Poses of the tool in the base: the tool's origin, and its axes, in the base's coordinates. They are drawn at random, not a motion.
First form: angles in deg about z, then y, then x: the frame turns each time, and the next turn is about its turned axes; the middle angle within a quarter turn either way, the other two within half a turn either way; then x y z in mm.
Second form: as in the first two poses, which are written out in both.
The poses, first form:
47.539, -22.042, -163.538, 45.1, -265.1, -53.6
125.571, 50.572, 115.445, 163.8, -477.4, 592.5
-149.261, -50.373, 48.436, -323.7, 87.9, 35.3
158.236, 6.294, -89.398, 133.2, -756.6, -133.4
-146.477, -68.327, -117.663, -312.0, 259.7, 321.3
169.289, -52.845, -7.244, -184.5, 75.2, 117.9
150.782, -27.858, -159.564, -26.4, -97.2, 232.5
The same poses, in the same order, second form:
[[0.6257, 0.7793, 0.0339], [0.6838, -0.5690, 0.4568], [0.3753, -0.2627, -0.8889]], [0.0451, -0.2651, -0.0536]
[[-0.3694, -0.0563, 0.9275], [0.5166, 0.8173, 0.2553], [-0.7724, 0.5735, -0.2729]], [0.1638, -0.4774, 0.5925]
[[-0.5482, 0.8344, 0.0568], [-0.3260, -0.2757, 0.9043], [0.7702, 0.4772, 0.4231]], [-0.3237, 0.0879, 0.0353]
[[-0.9231, 0.0979, -0.3718], [0.3685, -0.0504, -0.9282], [-0.1096, -0.9939, 0.0104]], [0.1332, -0.7566, -0.1334]
[[-0.3079, -0.9426, 0.1295], [-0.2040, -0.0675, -0.9766], [0.9293, -0.3271, -0.1715]], [-0.3120, 0.2597, 0.3213]
[[-0.5935, -0.2831, 0.7534], [0.1123, -0.9561, -0.2708], [0.7970, -0.0762, 0.5992]], [-0.1845, 0.0752, 0.1179]
[[-0.7716, 0.3150, -0.5526], [0.4316, 0.8975, -0.0910], [0.4673, -0.3087, -0.8285]], [-0.0264, -0.0972, 0.2325]

